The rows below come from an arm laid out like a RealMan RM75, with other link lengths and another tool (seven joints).
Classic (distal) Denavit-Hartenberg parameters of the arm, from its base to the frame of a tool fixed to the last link. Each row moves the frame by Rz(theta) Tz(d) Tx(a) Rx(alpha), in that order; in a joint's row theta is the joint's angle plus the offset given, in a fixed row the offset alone. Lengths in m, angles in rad.
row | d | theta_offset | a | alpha
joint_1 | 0.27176 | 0 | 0 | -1.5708
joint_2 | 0 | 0 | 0 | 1.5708
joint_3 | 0.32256 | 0 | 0 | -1.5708
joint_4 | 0 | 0 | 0 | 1.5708
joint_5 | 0.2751 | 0 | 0 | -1.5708
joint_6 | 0 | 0 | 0 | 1.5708
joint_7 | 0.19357 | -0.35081 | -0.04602 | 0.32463
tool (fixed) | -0.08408 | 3.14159 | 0 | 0
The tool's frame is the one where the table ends.
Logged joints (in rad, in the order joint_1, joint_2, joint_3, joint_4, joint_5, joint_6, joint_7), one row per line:
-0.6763 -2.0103 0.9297 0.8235 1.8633 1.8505 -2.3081
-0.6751 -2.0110 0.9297 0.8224 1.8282 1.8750 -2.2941
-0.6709 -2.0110 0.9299 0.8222 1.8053 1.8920 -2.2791
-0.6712 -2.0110 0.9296 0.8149 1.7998 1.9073 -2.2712
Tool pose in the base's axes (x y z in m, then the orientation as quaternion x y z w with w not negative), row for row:
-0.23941 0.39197 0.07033 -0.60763 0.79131 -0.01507 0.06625
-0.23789 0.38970 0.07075 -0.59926 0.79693 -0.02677 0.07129
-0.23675 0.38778 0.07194 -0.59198 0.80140 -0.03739 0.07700
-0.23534 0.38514 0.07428 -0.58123 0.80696 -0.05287 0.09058
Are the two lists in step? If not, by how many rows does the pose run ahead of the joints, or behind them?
The pose runs 2 rows behind the joints: the pose in row i belongs to the joints in row i - 2.
